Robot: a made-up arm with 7 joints. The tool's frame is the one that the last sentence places.
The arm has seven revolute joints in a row. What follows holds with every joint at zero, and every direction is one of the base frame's.
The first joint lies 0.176 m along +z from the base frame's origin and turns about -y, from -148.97 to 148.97 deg.
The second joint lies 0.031 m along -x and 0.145 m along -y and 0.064 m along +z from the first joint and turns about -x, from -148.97 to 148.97 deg.
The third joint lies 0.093 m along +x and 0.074 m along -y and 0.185 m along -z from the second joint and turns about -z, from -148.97 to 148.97 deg.
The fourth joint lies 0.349 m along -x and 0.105 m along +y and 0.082 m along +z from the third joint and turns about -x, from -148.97 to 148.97 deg.
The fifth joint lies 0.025 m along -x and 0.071 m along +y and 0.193 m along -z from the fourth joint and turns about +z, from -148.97 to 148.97 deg.
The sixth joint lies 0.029 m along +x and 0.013 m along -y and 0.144 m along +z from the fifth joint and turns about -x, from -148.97 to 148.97 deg.
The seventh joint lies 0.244 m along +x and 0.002 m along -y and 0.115 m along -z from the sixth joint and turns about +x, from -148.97 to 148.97 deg.
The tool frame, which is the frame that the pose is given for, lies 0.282 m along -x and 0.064 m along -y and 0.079 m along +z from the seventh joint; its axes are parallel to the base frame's.
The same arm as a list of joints. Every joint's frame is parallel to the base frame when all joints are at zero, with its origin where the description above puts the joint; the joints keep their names.
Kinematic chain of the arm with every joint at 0, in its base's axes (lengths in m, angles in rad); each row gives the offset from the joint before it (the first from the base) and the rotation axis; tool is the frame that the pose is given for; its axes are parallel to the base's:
joint 1: xyz 0 0 0.176 axis -y
joint 2: xyz -0.031 -0.145 0.064 axis -x
joint 3: xyz 0.093 -0.074 -0.185 axis -z
joint 4: xyz -0.349 0.105 0.082 axis -x
joint 5: xyz -0.025 0.071 -0.193 axis +z
joint 6: xyz 0.029 -0.013 0.144 axis -x
joint 7: xyz 0.244 -0.002 -0.115 axis +x
tool: xyz -0.282 -0.064 0.079
Joint limits (rad, base to tool): -2.6..2.6 -2.6..2.6 -2.6..2.6 -2.6..2.6 -2.6..2.6 -2.6..2.6 -2.6..2.6

